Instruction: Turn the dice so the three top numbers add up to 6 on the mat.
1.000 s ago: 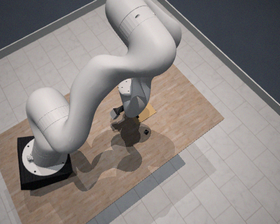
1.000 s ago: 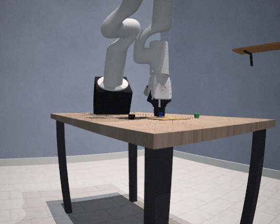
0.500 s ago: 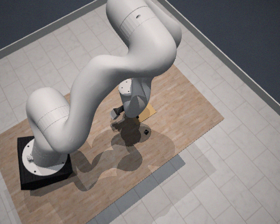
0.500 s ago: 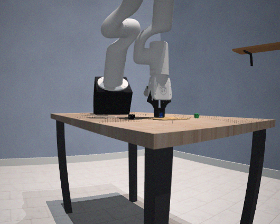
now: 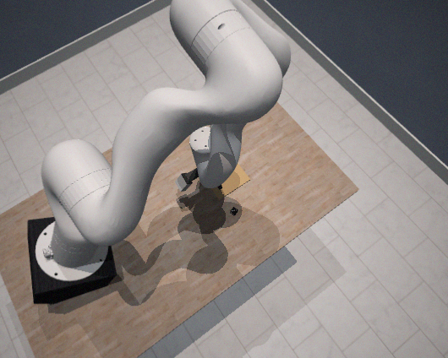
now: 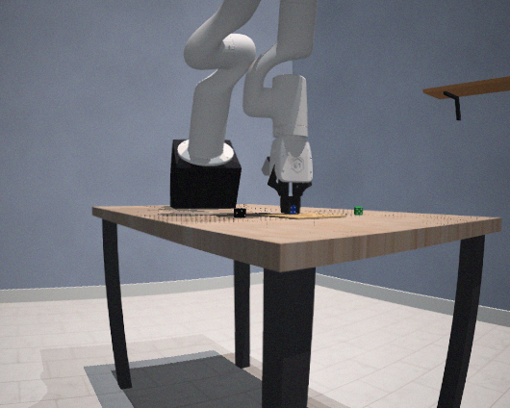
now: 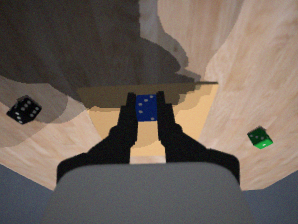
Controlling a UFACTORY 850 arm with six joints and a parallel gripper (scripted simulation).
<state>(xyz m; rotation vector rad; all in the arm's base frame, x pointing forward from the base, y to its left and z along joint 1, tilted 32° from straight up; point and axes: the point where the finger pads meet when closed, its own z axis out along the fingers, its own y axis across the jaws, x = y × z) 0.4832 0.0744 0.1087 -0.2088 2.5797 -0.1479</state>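
My hand is 10 mm above the blue die. From my hand the other things lie so: black die (140 mm to the right, 20 mm below, 20 mm ahead); tan mat (50 mm ahead, 20 mm below, 10 mm to the left); green die (170 mm to the left, 50 mm ahead, 20 mm below).
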